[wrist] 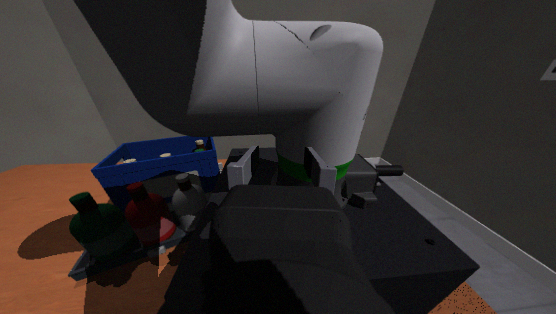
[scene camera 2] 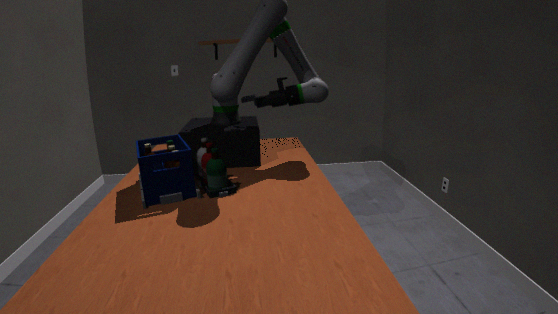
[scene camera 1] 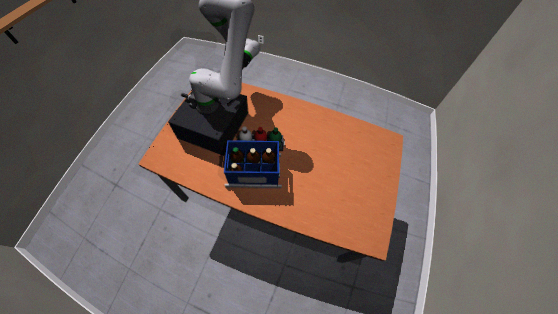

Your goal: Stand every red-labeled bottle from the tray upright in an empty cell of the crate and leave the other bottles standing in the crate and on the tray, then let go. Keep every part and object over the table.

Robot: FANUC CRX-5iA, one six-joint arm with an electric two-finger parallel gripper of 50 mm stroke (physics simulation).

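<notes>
A green bottle (wrist: 102, 229) is visible to me.
</notes>
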